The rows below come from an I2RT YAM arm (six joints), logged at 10 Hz.
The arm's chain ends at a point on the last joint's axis. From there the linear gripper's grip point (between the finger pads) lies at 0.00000 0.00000 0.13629 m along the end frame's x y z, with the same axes.
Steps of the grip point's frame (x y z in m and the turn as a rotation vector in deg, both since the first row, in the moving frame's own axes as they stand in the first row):
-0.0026, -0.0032, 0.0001, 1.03, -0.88, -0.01
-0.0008, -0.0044, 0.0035, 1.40, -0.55, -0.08
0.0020, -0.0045, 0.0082, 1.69, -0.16, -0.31
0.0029, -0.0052, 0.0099, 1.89, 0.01, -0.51
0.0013, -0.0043, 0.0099, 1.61, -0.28, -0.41
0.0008, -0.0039, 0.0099, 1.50, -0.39, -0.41
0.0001, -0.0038, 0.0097, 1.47, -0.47, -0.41
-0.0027, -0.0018, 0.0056, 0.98, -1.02, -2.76
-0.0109, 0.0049, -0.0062, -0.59, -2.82, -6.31
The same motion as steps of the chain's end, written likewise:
-0.0005, -0.0008, 0.0001, 1.03, -0.88, -0.01
0.0005, -0.0011, 0.0035, 1.40, -0.55, -0.08
0.0024, -0.0005, 0.0083, 1.69, -0.16, -0.31
0.0029, -0.0007, 0.0100, 1.89, 0.01, -0.51
0.0020, -0.0005, 0.0100, 1.61, -0.28, -0.41
0.0017, -0.0003, 0.0099, 1.50, -0.39, -0.41
0.0012, -0.0003, 0.0097, 1.47, -0.47, -0.41
-0.0002, 0.0005, 0.0056, 0.98, -1.02, -2.76
-0.0043, 0.0031, -0.0060, -0.59, -2.82, -6.31

